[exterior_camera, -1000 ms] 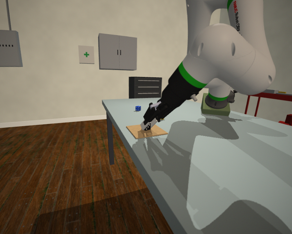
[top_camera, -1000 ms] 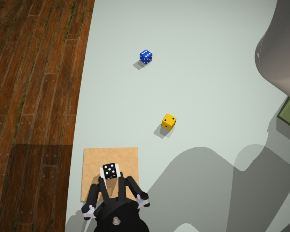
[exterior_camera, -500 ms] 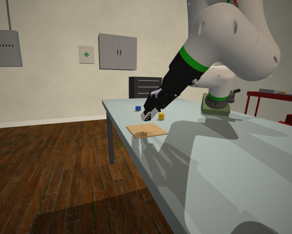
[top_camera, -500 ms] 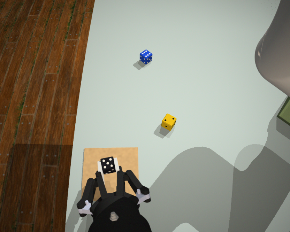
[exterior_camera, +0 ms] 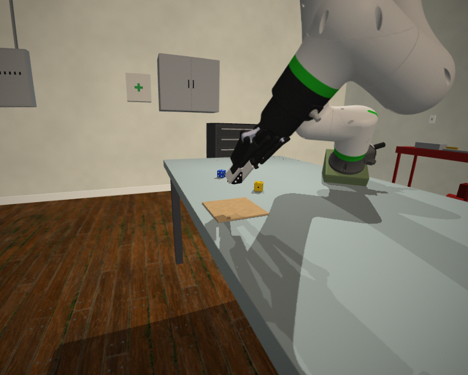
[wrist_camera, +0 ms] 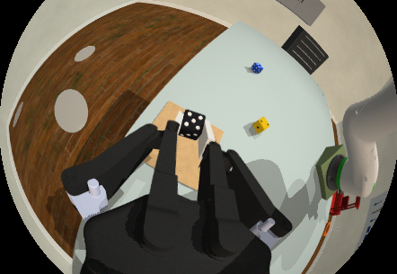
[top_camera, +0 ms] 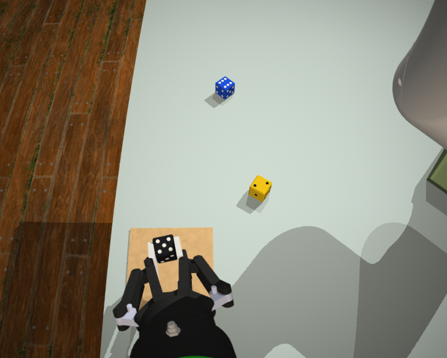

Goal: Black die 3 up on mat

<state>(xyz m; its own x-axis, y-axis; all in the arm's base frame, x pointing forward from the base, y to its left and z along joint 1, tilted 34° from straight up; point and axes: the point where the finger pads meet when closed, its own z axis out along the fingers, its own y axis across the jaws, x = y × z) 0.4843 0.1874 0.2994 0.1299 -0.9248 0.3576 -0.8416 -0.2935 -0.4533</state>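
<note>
Now: the black die 1 cm ahead of my hand, 2 cm to the right of it and 2 cm below it. The rest, counted from my hand: yellow die 10 cm behind, 19 cm to the right, 9 cm below; blue die 2 cm ahead, 41 cm to the right, 9 cm below; tan mat 1 cm ahead, 2 cm to the right, 11 cm below.
</note>
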